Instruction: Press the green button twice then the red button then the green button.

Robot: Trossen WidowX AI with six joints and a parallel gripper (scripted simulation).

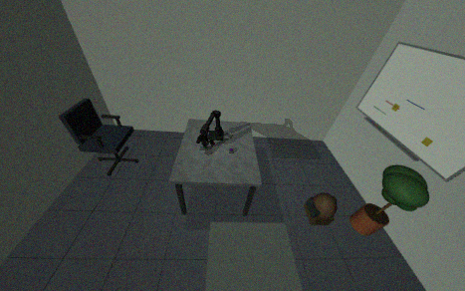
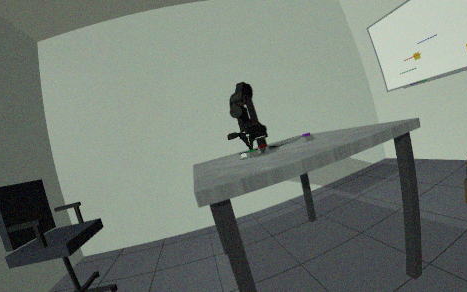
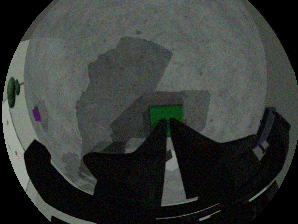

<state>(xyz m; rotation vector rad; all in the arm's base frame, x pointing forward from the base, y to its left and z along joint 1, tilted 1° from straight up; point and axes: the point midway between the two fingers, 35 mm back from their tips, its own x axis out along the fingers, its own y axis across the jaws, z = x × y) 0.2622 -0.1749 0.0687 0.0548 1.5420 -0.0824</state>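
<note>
Now: gripper tip 1 cm above the green button. The rest, counted from my gripper tip: red button 9 cm to the left, 7 cm behind.
</note>
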